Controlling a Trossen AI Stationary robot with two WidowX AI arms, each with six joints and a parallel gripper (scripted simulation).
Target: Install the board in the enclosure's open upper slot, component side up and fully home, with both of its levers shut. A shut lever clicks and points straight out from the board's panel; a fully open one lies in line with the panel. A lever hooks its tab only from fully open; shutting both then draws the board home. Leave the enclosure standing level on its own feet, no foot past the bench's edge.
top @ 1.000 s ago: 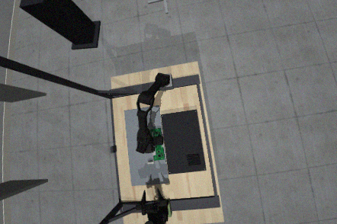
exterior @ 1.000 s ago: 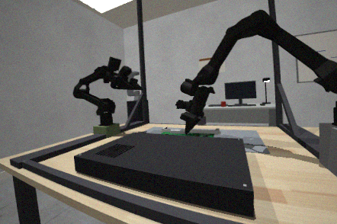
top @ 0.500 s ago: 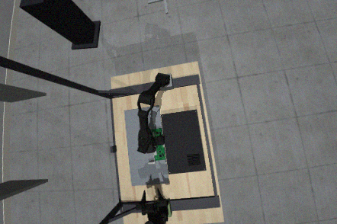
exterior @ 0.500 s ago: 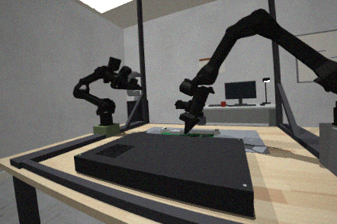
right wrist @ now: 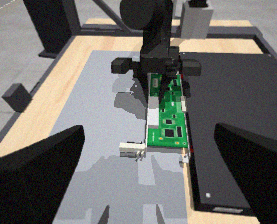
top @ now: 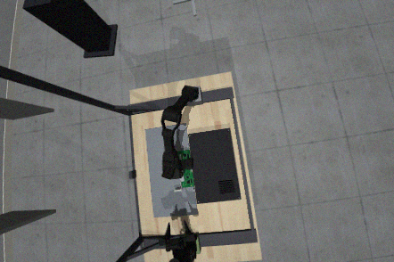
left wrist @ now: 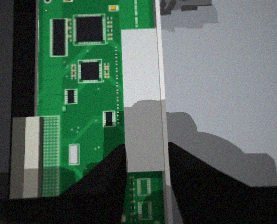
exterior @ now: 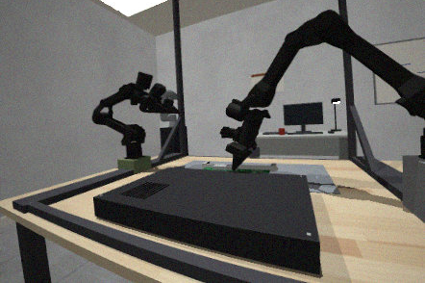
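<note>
My left hand is 80 mm past the grey mat, 30 mm to the left of it and 80 mm above it. Round my left hand: black enclosure: 190 mm ahead, 20 mm to the left, 30 mm below; green board: 10 mm to the right, 30 mm below.
</note>
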